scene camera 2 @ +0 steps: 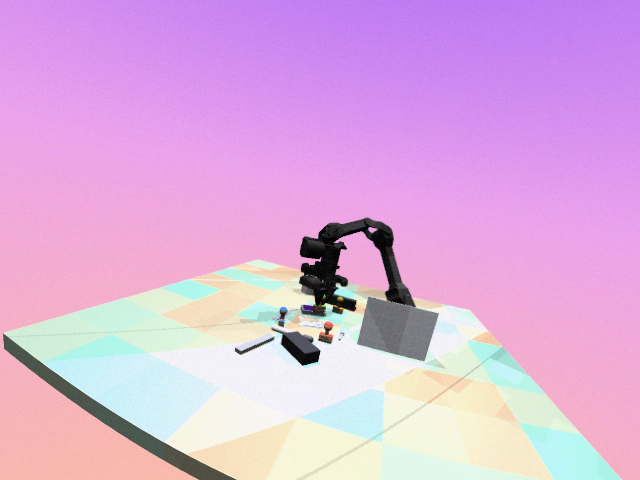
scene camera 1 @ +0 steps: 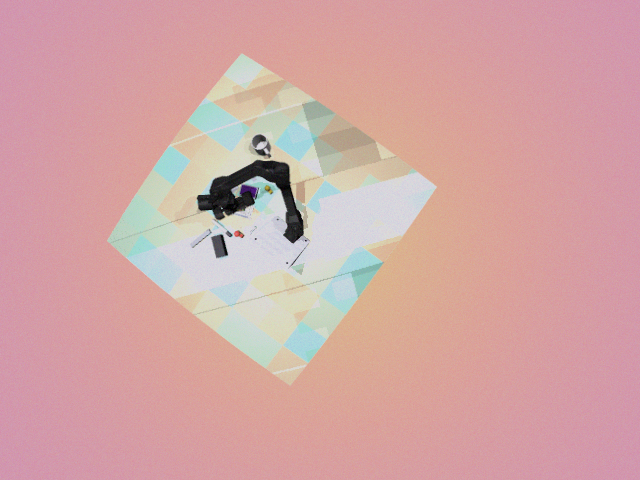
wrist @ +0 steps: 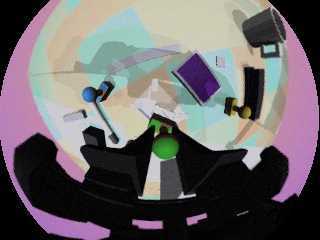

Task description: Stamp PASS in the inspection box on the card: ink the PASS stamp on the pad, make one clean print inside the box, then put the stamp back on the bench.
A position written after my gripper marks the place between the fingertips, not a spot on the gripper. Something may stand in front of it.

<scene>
In view: my gripper (scene camera 2: 319, 305), a green-knobbed stamp (wrist: 164, 144) and a black box (scene camera 2: 302, 350).
My gripper also shows in the wrist view (wrist: 163, 129).
</scene>
